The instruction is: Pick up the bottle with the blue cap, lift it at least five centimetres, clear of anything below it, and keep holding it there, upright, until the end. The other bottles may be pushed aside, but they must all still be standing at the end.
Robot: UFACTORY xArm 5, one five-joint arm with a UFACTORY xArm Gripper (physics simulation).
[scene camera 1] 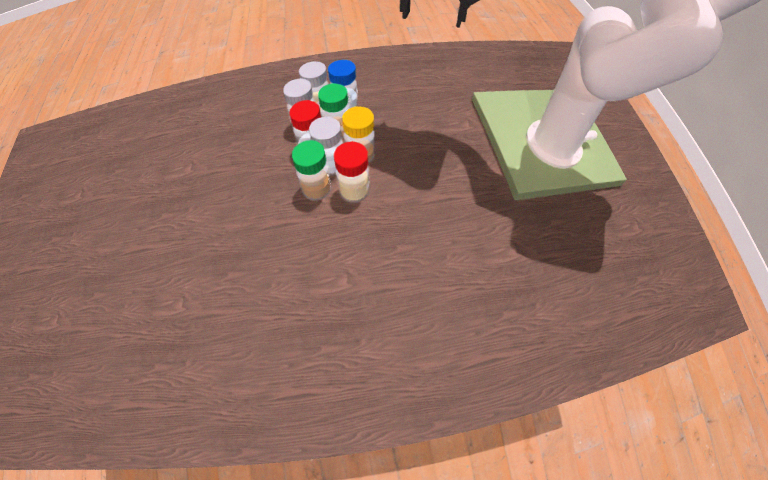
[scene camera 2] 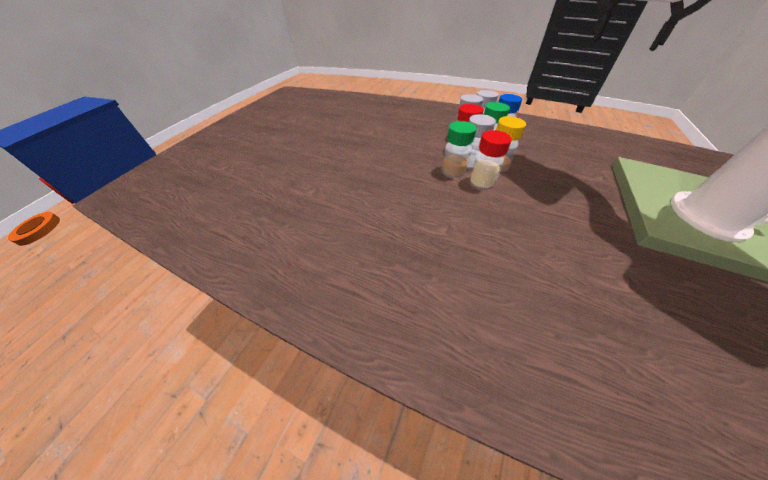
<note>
In view: a green-capped bottle (scene camera 1: 333, 98), a yellow-capped bottle (scene camera 1: 358, 122), a green-capped bottle (scene camera 1: 309, 158), a blue-capped bottle (scene camera 1: 343, 72) and a red-capped bottle (scene camera 1: 303, 113).
The yellow-capped bottle shows as well in scene camera 2 (scene camera 2: 513, 126).
</note>
